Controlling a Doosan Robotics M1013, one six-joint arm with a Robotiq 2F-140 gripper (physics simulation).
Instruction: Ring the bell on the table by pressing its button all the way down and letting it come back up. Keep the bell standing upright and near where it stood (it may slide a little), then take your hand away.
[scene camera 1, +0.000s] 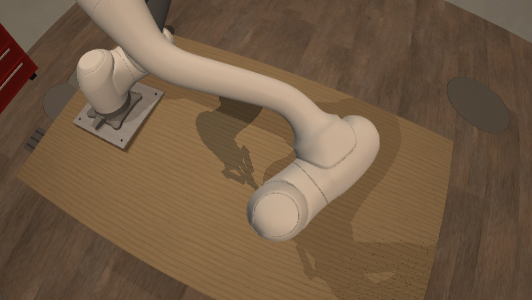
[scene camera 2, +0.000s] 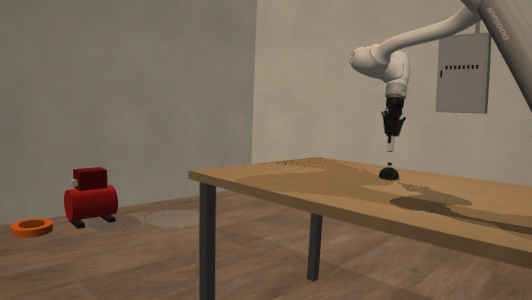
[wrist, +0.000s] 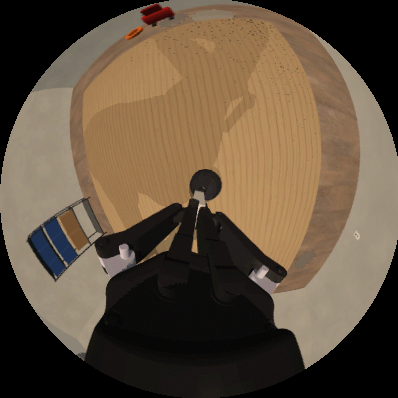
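Seen in the pictures: gripper, between the fingertips: (scene camera 2: 389, 151) (wrist: 197, 197); arm's base, origin of its link: (scene camera 1: 114, 106).
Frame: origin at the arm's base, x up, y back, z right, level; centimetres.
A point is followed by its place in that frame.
The bell (scene camera 2: 389, 174) {x -0.2, y -71.8, z 10.1 cm} (wrist: 208, 181) {x 1.6, y -75.0, z 15.1 cm} is a small black dome standing upright on the wooden table (scene camera 1: 170, 170) {x -2.5, y -35.6, z 13.5 cm} (scene camera 2: 280, 192) {x -2.4, y -84.7, z -43.4 cm} (wrist: 280, 200) {x -2.4, y -67.0, z 34.1 cm}. Its small dark button (scene camera 2: 389, 164) {x 3.6, y -73.2, z 12.6 cm} stands up above the dome in scene camera 2. My gripper (scene camera 2: 390, 150) {x 8.9, y -74.1, z 14.1 cm} (wrist: 197, 197) {x 8.9, y -74.1, z 14.1 cm} is shut and empty, pointing straight down. Its pale fingertips are above the bell, with a clear gap between them and the button. In the wrist view the fingertips overlap the lower edge of the dome and hide part of it. The bell and the gripper are hidden under the arm in scene camera 1.
The arm's wrist (scene camera 1: 277, 212) {x 52.1, y -77.3, z 25.7 cm} (scene camera 2: 396, 75) {x 41.2, y -74.5, z 17.1 cm} is over the table. The arm's base plate (scene camera 1: 125, 140) {x 0.7, y -14.5, z 11.2 cm} is at the table's left end in scene camera 1. Off the table are a red compressor (scene camera 2: 91, 200) (wrist: 157, 15), an orange ring (scene camera 2: 17, 229) and a wall cabinet (scene camera 2: 462, 85).
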